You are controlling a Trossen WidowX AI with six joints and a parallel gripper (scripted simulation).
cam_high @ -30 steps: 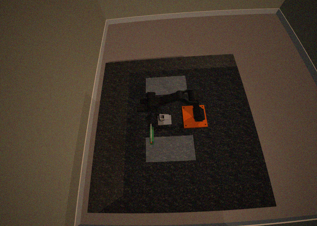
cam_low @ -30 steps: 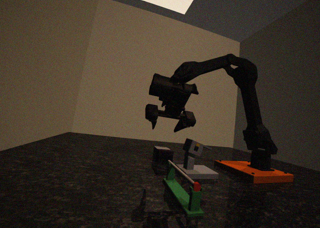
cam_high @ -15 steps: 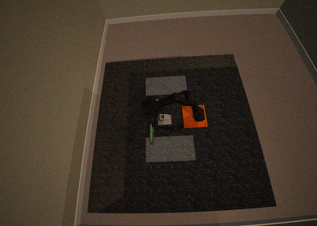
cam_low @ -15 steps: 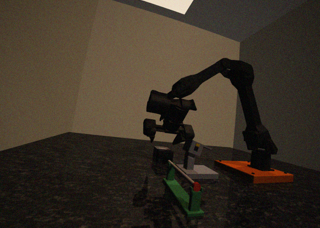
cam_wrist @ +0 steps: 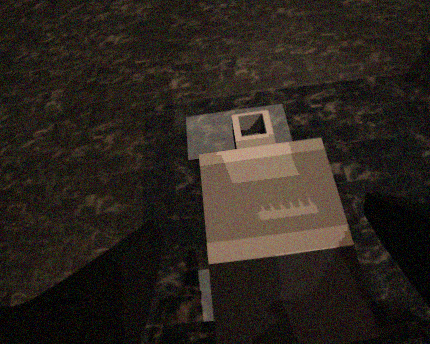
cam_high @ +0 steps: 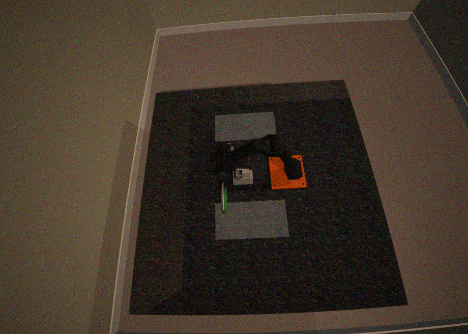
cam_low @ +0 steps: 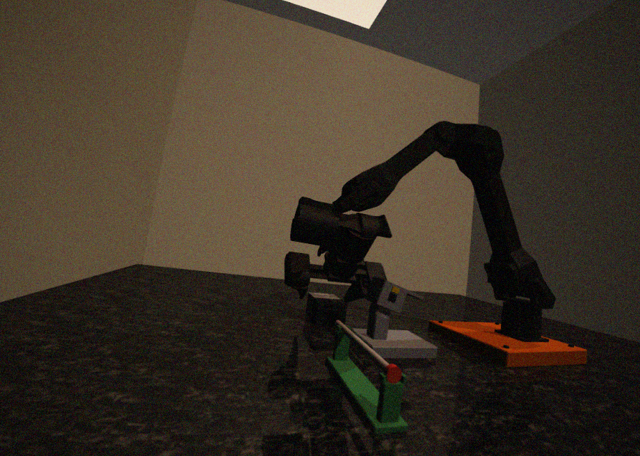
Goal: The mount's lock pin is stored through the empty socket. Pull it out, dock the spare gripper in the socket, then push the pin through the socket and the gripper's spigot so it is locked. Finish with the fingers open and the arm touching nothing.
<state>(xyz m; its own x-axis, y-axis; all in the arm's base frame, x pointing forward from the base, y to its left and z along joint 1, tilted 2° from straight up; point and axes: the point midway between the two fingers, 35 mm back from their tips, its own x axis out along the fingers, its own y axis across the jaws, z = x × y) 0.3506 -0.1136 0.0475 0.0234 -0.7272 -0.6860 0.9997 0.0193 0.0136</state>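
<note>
Now: gripper tip 1 cm to the left of the spare gripper and 2 cm above it. Also, from my gripper tip: green rack (3 cm ahead, 27 cm to the left, 2 cm below); grey socket (7 cm behind, 15 cm to the left, 1 cm above).
</note>
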